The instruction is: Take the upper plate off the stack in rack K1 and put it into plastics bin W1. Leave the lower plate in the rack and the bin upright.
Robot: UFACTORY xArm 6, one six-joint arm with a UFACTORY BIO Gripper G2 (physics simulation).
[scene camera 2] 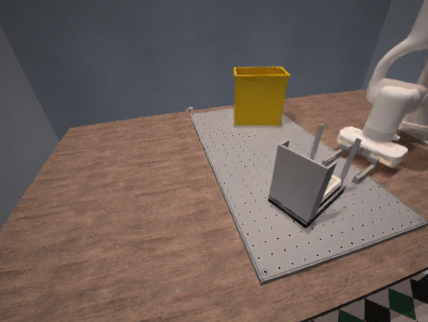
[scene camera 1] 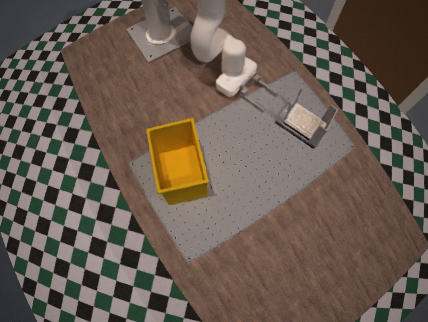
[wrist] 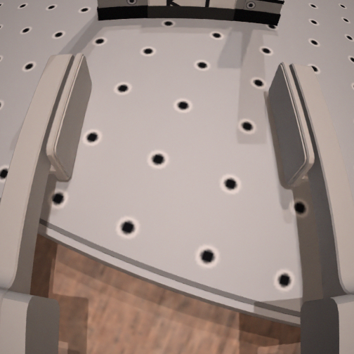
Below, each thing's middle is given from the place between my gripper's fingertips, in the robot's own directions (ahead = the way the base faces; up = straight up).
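I look at the cream plate point(scene camera 1: 299, 118) and find that my hand is 3 cm below it, 12 cm short of it and 7 cm to the right of it. There is also the yellow plastics bin W1 point(scene camera 1: 179, 170), which is 37 cm to the right of my hand, 12 cm ahead of it and 8 cm above it.
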